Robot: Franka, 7 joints.
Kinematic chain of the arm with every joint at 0, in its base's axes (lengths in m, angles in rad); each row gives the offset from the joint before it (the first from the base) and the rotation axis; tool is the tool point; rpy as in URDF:
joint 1: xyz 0 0 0.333 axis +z
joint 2: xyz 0 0 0 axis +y
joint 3: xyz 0 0 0.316 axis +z
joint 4: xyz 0.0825 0 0 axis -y
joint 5: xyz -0.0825 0 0.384 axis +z
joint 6: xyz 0 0 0 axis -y
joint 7: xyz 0.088 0 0 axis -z
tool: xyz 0 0 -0.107 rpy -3.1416 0 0
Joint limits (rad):
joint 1: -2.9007..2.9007
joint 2: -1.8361..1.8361
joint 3: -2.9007..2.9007
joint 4: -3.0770..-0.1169
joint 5: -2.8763..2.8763
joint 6: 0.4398..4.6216
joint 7: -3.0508..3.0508
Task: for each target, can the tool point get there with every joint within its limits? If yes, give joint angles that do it. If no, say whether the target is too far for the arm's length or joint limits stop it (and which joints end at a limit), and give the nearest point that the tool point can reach.
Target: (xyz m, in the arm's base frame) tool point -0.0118 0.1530 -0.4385
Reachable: no: joint limits stop it (at a limit: joint 2) | nearest point -0.0133 0.1720 -0.3491 | short by 0.091 m
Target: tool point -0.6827 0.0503 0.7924
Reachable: yes | joints 0.1053 -1.2003 0.2436 -0.6014 -0.7182 3.3952 -0.0261
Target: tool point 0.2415 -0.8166 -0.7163
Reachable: no: too far | nearest point 0.1616 -0.5466 -0.2768 | short by 0.522 m
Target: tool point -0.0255 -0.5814 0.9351
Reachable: yes | joints 0.9505 -0.6013 -1.8038 -0.8341 -0.1390 3.2099 -0.6257
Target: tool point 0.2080 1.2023 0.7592
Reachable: no: too far | nearest point 0.1381 0.7981 0.6159 | short by 0.435 m
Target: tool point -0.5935 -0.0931 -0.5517
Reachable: no: too far | nearest point -0.4899 -0.0828 -0.3154 | short by 0.258 m
